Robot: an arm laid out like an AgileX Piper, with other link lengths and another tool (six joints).
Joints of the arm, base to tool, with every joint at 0 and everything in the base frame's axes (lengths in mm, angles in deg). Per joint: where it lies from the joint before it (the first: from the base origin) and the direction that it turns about. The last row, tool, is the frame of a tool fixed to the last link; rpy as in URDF.
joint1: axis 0 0 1 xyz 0 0 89.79
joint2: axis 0 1 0 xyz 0 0 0
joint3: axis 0 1 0 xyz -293.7 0 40.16
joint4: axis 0.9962 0 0.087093 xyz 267.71 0 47.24
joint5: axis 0 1 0 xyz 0 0 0
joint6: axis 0.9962 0 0.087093 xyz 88.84 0 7.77
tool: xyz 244.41 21 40.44 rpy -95.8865 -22.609 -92.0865
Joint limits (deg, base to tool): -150..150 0..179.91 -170..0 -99.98..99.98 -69.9..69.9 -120..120
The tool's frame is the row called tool.
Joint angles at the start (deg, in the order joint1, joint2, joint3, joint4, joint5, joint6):
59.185 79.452 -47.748 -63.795 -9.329 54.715
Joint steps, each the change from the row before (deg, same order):
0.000 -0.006 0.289 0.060 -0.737 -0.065
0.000 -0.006 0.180 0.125 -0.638 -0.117
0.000 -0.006 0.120 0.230 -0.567 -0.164
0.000 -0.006 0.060 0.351 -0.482 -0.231
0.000 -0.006 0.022 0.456 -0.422 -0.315
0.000 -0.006 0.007 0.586 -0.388 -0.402
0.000 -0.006 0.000 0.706 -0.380 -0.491
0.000 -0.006 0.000 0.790 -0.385 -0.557
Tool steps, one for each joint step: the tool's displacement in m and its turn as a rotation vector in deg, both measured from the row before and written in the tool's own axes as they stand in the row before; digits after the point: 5 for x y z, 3 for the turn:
-0.00379 -0.00107 -0.00054 0.392 -0.525 -0.067
-0.00281 -0.00159 -0.00063 0.407 -0.406 -0.046
-0.00213 -0.00185 -0.00067 0.409 -0.329 0.017
-0.00138 -0.00206 -0.00068 0.402 -0.240 0.077
-0.00085 -0.00219 -0.00069 0.396 -0.170 0.103
-0.00047 -0.00226 -0.00069 0.397 -0.124 0.149
-0.00023 -0.00238 -0.00071 0.412 -0.093 0.182
-0.00010 -0.00248 -0.00074 0.428 -0.074 0.200

